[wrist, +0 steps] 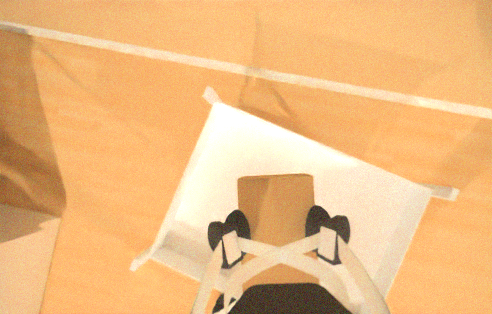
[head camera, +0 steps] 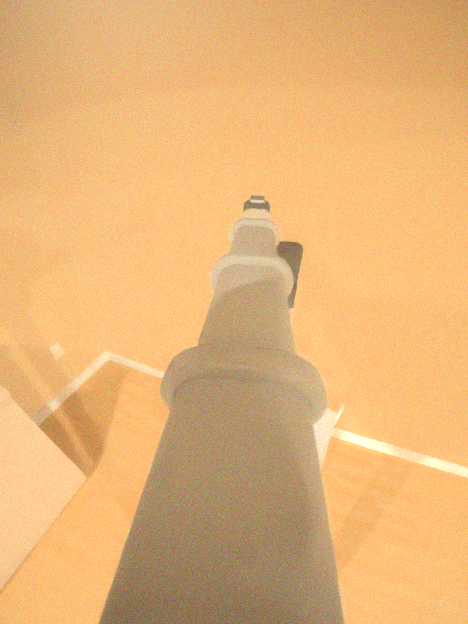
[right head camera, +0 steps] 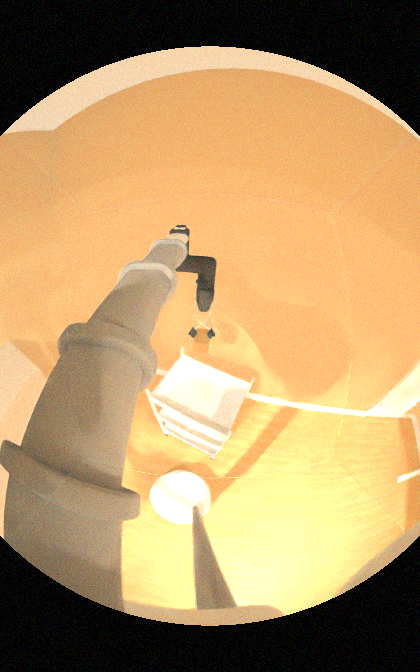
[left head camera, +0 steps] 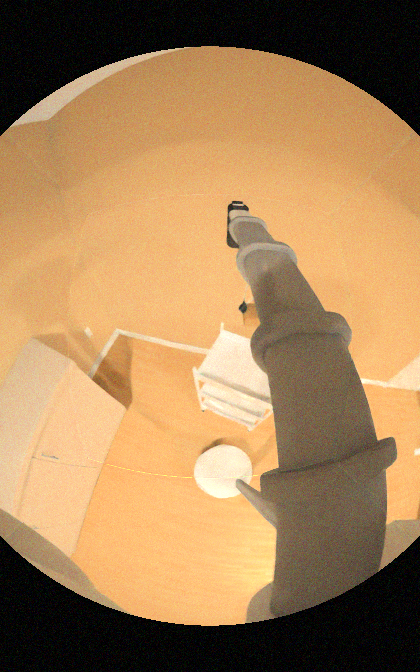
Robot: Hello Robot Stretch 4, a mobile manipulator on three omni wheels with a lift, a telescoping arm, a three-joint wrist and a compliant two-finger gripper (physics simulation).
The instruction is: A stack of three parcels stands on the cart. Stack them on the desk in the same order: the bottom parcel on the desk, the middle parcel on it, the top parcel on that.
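Frame: origin at the robot's base, x ahead, y left, z up, level; millimetres.
Where they show: gripper, fingertip midpoint: (wrist: 276,225).
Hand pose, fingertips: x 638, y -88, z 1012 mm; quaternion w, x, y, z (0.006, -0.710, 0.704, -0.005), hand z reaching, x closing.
After its pixels a point has its place.
A brown box-shaped parcel (left head camera: 249,315) (right head camera: 202,340) (wrist: 277,197) {x 664, y -89, z 1028 mm} is between the two dark fingertips of my gripper (right head camera: 202,333) (wrist: 276,225) {x 638, y -88, z 1012 mm}, which is shut on it. The parcel is raised above the white cart (left head camera: 232,350) (right head camera: 200,382) (wrist: 305,157) {x 696, y -159, z 635 mm}, and the cart's top looks far below it in the wrist view. No other parcel shows on the visible part of the cart top. In the head camera view my arm hides the gripper and most of the cart. The other two parcels do not show, and I cannot make out the desk.
A white round object (left head camera: 222,471) (right head camera: 175,495) stands near the cart, on the robot's side. A large pale cabinet-like block (head camera: 30,493) {x 299, y 863, z 359 mm} (left head camera: 75,430) is at the left. My long telescoping arm (head camera: 241,453) {x 137, y -2, z 1439 mm} (left head camera: 325,400) (right head camera: 100,380) crosses the head views. White strips edge the floor behind the cart.
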